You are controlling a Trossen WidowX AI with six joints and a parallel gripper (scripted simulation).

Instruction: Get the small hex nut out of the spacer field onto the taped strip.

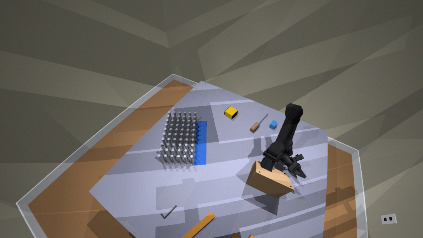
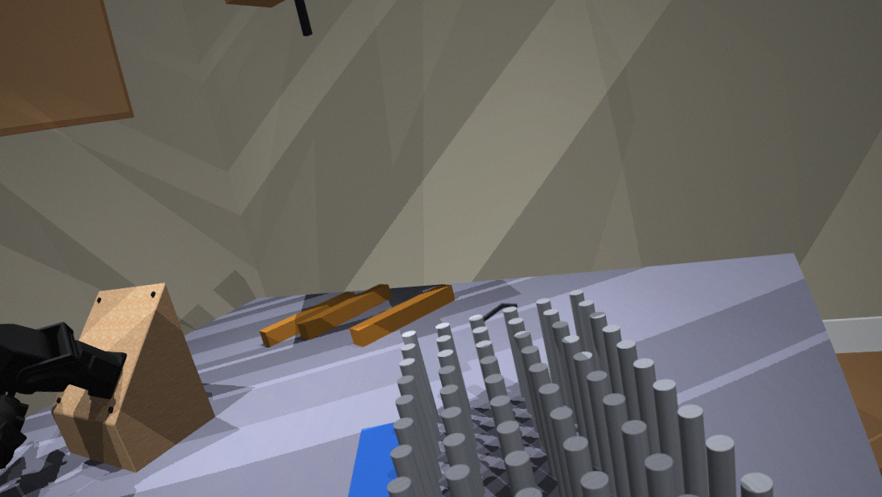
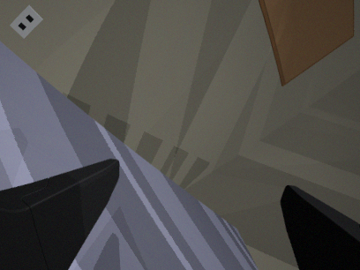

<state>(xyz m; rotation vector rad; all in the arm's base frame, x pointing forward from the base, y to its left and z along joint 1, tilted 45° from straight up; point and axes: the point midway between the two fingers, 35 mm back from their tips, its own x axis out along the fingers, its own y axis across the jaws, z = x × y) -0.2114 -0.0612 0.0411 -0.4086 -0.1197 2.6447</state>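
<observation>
Now: gripper tip 620 mm short of the yellow block, 330 mm to the left of it and 90 mm above it. From my gripper tip the other things lie so: wooden-handled pick (360 mm ahead, 390 mm to the right, 100 mm below); blue cube (260 mm ahead, 390 mm to the right, 90 mm below); blue taped strip (700 mm ahead, 20 mm to the left, 110 mm below).
</observation>
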